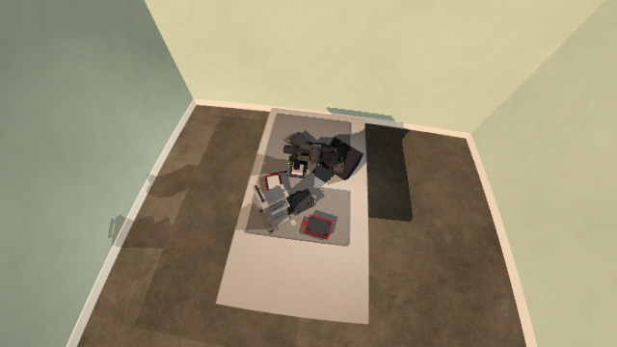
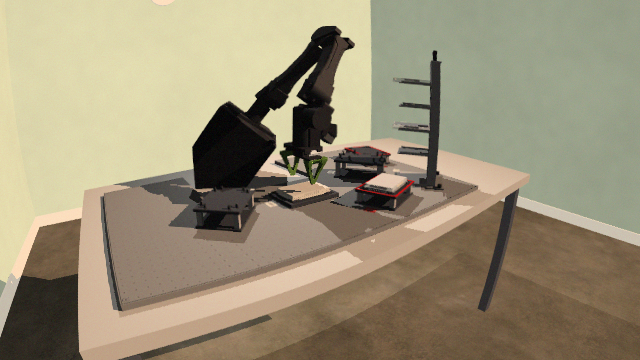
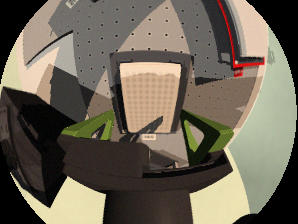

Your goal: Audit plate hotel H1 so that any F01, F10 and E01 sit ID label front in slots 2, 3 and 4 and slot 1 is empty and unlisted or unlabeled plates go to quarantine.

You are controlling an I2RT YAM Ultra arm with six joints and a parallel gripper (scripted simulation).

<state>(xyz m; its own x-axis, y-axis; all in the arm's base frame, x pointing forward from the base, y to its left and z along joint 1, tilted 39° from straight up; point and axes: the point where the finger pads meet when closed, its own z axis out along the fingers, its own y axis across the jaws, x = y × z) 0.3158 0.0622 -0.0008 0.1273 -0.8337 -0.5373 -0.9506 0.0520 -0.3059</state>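
The dark N6 nest is 5 cm below my hand. Round my hand: hotel post: 9 cm ahead, 45 cm to the left, 15 cm above; then N6 tag: 2 cm ahead, 11 cm to the right, 6 cm below; then L1 tag: 4 cm behind, 19 cm to the right, 6 cm below.
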